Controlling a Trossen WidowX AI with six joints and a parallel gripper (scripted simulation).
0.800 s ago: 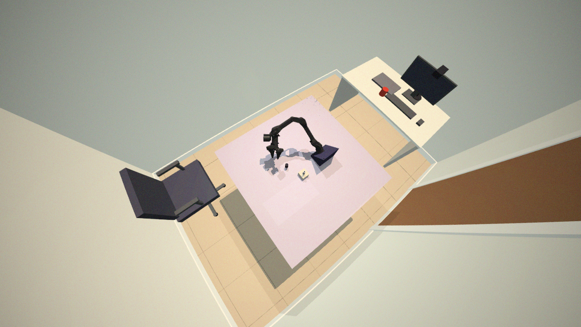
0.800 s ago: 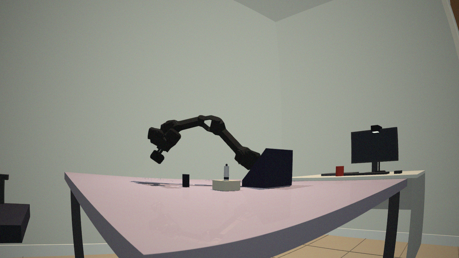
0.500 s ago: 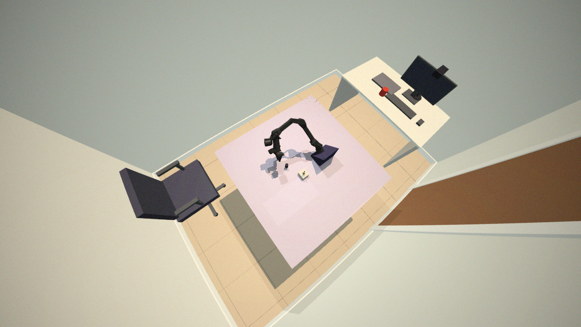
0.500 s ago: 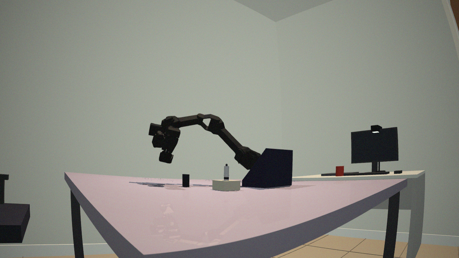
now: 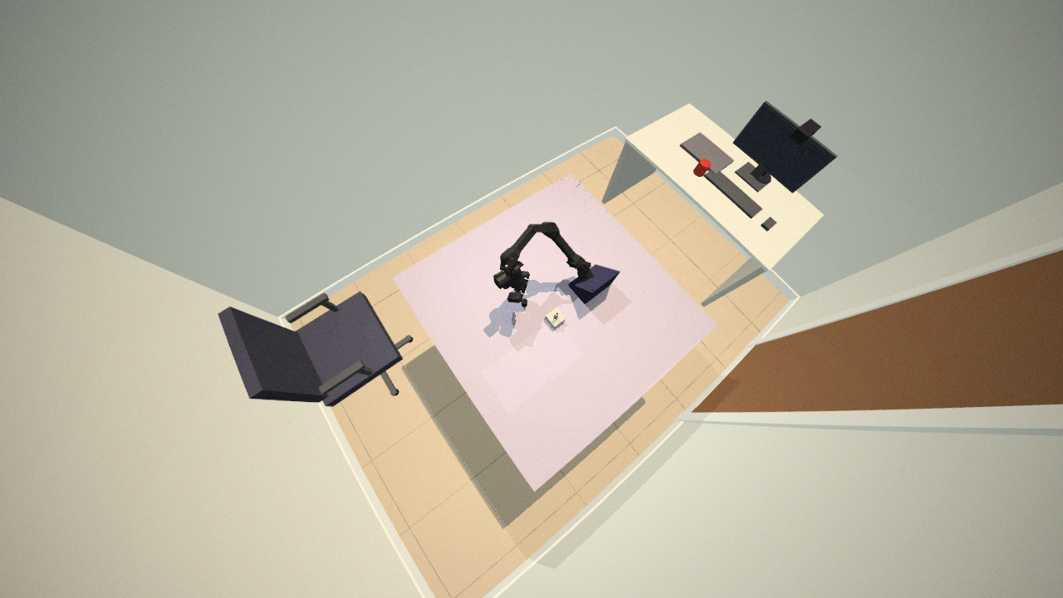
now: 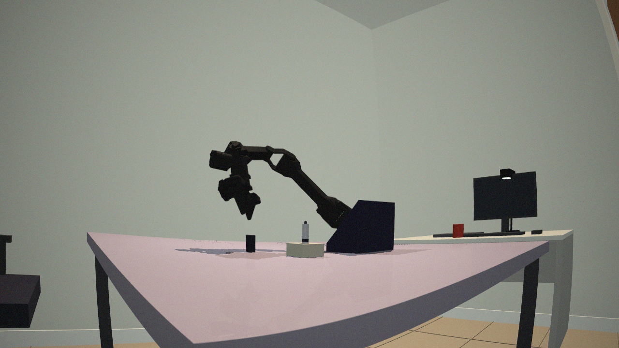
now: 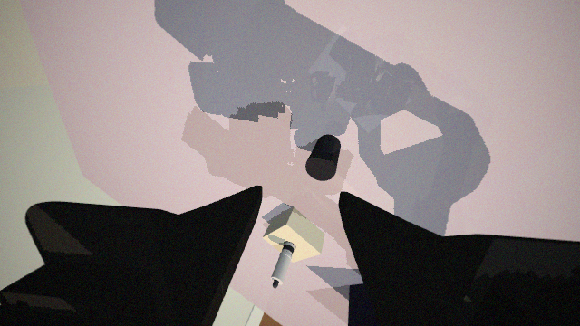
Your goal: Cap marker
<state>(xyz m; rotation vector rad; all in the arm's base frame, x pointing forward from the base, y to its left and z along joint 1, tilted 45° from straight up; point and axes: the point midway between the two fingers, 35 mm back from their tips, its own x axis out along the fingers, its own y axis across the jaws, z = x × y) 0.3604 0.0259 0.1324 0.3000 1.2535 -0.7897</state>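
My gripper tip is now 10 mm past the dark marker cap, 10 mm to the right of it and 80 mm above it. From my gripper tip the other things lie so: marker: 110 mm behind, 160 mm to the left, 30 mm below; cream holder block: 110 mm behind, 160 mm to the left, 90 mm below.
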